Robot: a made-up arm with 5 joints. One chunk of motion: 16 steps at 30 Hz.
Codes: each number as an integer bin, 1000 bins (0 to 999) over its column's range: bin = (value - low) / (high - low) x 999, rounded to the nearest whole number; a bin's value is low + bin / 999 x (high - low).
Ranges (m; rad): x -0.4..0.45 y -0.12..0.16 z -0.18..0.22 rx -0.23..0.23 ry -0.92..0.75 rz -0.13..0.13
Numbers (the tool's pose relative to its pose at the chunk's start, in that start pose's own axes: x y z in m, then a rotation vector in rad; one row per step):
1: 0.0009 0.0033 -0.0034 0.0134 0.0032 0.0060
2: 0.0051 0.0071 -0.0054 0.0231 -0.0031 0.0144
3: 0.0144 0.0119 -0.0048 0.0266 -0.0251 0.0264
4: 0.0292 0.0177 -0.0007 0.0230 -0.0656 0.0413
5: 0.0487 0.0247 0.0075 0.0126 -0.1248 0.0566
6: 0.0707 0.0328 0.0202 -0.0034 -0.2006 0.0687
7: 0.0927 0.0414 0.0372 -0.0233 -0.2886 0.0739
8: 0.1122 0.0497 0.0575 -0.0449 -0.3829 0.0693
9: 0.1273 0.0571 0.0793 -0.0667 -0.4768 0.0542
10: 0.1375 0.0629 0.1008 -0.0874 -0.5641 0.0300
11: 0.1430 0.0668 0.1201 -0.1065 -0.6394 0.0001
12: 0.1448 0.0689 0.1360 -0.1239 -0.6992 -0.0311
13: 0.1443 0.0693 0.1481 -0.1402 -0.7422 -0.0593
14: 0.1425 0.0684 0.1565 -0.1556 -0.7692 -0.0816
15: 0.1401 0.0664 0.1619 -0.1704 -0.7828 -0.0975
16: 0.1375 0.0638 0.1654 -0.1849 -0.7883 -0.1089
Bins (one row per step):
1: 471 440 441 529 552 523
2: 476 453 436 550 548 555
3: 487 471 438 557 535 601
4: 504 491 448 549 511 658
5: 527 516 468 527 476 717
6: 553 545 500 492 430 763
7: 579 576 542 449 378 783
8: 602 605 593 402 321 766
9: 620 632 648 355 265 708
10: 632 653 701 310 213 615
11: 638 666 749 268 168 500
12: 640 674 789 230 132 380
13: 640 675 819 195 106 272
14: 638 672 840 162 90 186
15: 635 665 854 129 82 125
16: 632 656 863 98 79 81

